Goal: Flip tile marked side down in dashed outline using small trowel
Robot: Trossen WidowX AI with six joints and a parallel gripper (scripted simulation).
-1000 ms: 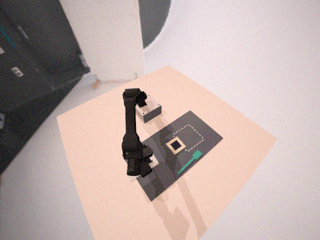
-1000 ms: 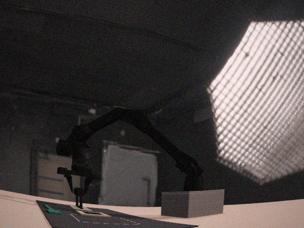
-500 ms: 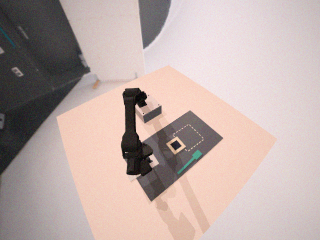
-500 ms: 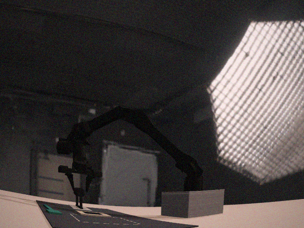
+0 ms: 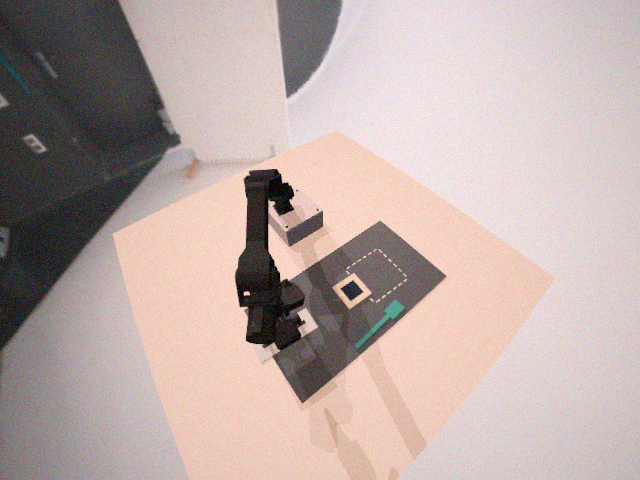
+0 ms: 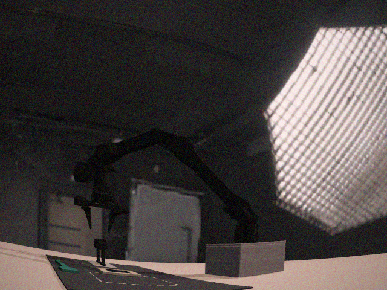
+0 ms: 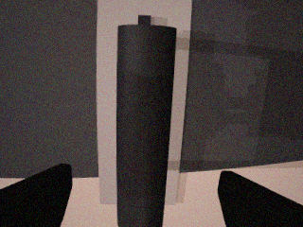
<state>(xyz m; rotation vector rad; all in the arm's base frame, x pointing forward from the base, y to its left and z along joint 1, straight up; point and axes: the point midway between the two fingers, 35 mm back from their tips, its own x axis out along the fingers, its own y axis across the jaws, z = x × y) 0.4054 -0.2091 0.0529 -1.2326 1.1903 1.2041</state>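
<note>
Now: the dark mat 25 cm to the left of my gripper tip, 14 cm below it and 1 cm behind it. The rest, counted from my gripper tip: green trowel (29 cm to the left, 13 cm ahead, 11 cm below); then cream tile (26 cm to the left, 11 cm below, 1 cm behind).
</note>
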